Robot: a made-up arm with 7 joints. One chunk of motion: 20 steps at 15 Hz.
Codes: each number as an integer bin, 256 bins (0 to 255) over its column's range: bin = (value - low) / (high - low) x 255, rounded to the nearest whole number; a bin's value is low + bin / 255 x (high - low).
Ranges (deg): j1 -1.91..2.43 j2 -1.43..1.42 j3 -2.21..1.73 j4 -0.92..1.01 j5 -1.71..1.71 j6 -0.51..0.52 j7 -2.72..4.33
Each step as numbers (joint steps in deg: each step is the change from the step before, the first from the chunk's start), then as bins.
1 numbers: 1.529 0.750 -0.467 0.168 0.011 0.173 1.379
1 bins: 202 195 113 144 128 169 148
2 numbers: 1.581 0.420 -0.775 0.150 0.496 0.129 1.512
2 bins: 205 166 93 141 164 158 153
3 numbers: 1.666 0.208 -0.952 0.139 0.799 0.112 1.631
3 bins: 210 147 81 140 187 154 157
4 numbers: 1.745 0.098 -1.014 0.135 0.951 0.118 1.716
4 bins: 215 137 77 139 198 155 160
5 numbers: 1.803 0.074 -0.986 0.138 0.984 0.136 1.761
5 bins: 218 135 79 140 201 160 162
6 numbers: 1.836 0.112 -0.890 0.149 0.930 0.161 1.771
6 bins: 220 138 85 141 197 166 162
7 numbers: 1.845 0.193 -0.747 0.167 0.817 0.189 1.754
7 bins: 221 145 95 144 188 173 162
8 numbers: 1.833 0.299 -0.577 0.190 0.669 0.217 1.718
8 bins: 220 155 106 147 177 180 161
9 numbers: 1.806 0.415 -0.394 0.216 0.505 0.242 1.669
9 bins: 218 165 118 150 165 186 159
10 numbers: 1.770 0.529 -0.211 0.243 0.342 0.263 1.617
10 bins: 216 175 129 154 153 191 157
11 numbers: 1.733 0.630 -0.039 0.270 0.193 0.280 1.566
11 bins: 214 184 141 157 142 196 155
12 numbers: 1.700 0.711 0.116 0.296 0.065 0.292 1.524
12 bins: 212 192 151 161 132 199 154
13 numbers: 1.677 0.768 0.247 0.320 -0.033 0.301 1.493
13 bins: 211 197 159 164 125 201 152
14 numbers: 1.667 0.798 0.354 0.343 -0.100 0.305 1.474
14 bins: 210 199 166 167 120 202 152
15 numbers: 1.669 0.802 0.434 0.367 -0.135 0.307 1.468
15 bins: 210 200 171 170 117 202 151
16 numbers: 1.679 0.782 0.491 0.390 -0.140 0.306 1.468
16 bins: 211 198 175 173 117 202 151
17 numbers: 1.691 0.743 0.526 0.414 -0.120 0.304 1.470
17 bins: 212 194 177 176 119 202 152
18 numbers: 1.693 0.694 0.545 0.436 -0.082 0.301 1.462
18 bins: 212 190 178 179 121 201 151
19 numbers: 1.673 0.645 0.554 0.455 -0.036 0.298 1.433
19 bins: 211 186 179 182 125 200 150
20 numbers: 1.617 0.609 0.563 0.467 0.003 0.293 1.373
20 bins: 207 182 179 183 128 199 148
